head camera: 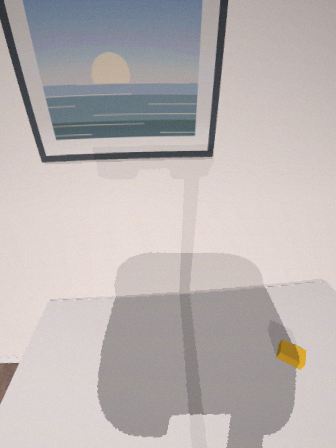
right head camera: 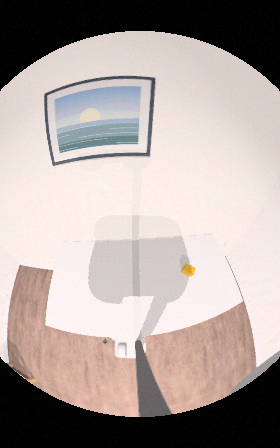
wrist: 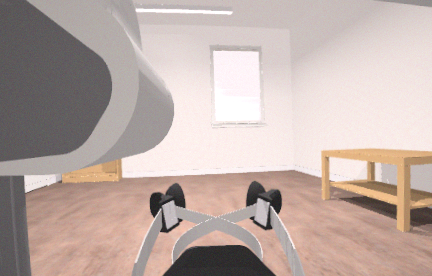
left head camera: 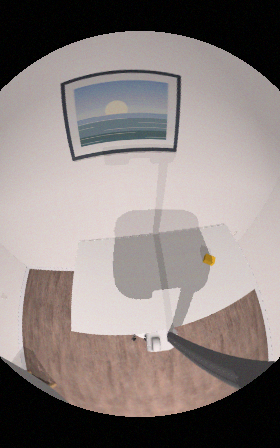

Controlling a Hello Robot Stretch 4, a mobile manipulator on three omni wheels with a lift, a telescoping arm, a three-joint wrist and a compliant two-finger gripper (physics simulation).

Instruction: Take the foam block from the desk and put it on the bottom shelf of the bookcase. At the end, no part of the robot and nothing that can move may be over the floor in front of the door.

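Frame: origin at the robot's base, x back, y left, z down, level; millimetres.
Seen in the pictures: gripper, fingertip midpoint: [right head camera: 110, 344] [wrist: 215, 197] [left head camera: 139, 341].
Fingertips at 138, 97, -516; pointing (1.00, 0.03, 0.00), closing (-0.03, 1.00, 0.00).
A point is followed by its place in that frame, as x, y, z.
The yellow foam block [head camera: 291, 354] {-418, -467, -737} [left head camera: 209, 260] {-408, -468, -737} [right head camera: 188, 270] {-412, -472, -737} lies on the right part of the white desk [head camera: 55, 395] {-290, 397, -692} [left head camera: 92, 300] {-172, 401, -692} [right head camera: 67, 305] {-124, 381, -692}, at the edge of the robot's shadow. My gripper [wrist: 215, 197] {138, 97, -516} is open in the wrist view, with floor showing beyond its two fingers and nothing between them. It points away from the desk, which does not show in that view. A light wooden piece [wrist: 92, 176] {3578, -1575, -50} at the far left of the wrist view is partly hidden by the arm; it may be the bookcase, but I cannot tell. The door does not show.
A wooden table [wrist: 370, 153] {1657, 1284, -422} with a lower shelf stands at the right in the wrist view, and a window [wrist: 237, 85] {4100, 627, -1412} is in the far wall. A framed picture [head camera: 125, 112] {-715, 129, -1511} [left head camera: 122, 115] {-716, 131, -1568} [right head camera: 97, 120] {-717, 118, -1577} hangs above the desk. The desk's front edge is close to the robot.
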